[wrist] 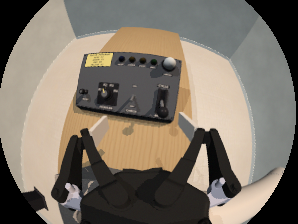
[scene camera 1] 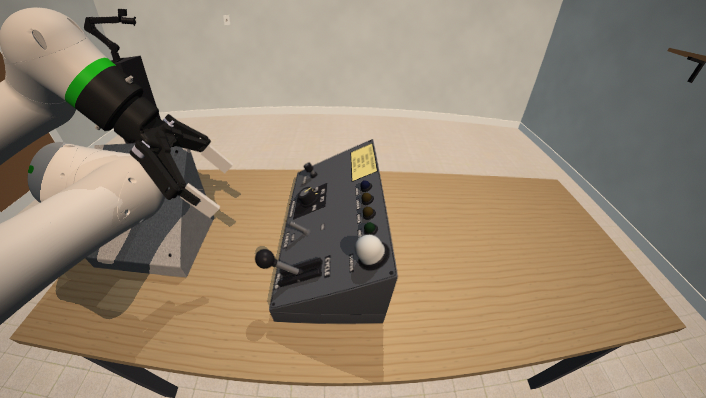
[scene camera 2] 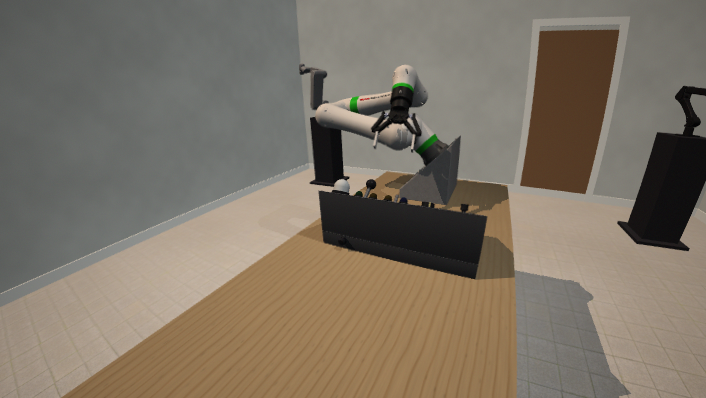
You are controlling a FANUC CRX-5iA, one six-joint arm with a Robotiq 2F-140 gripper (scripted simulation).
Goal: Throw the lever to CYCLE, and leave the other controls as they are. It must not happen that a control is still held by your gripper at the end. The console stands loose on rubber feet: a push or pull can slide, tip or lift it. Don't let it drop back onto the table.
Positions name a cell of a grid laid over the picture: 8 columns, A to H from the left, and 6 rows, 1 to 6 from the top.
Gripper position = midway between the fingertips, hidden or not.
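Observation:
A dark sloped console (scene camera 1: D4) is part of what I see, and I find the console (wrist: D3) in my wrist view and the console (scene camera 2: F4) from elsewhere too. My gripper (scene camera 1: C3) is there with it. The wrist view shows me the gripper (wrist: D4) as well, and scene camera 2 does the same for the gripper (scene camera 2: E3).

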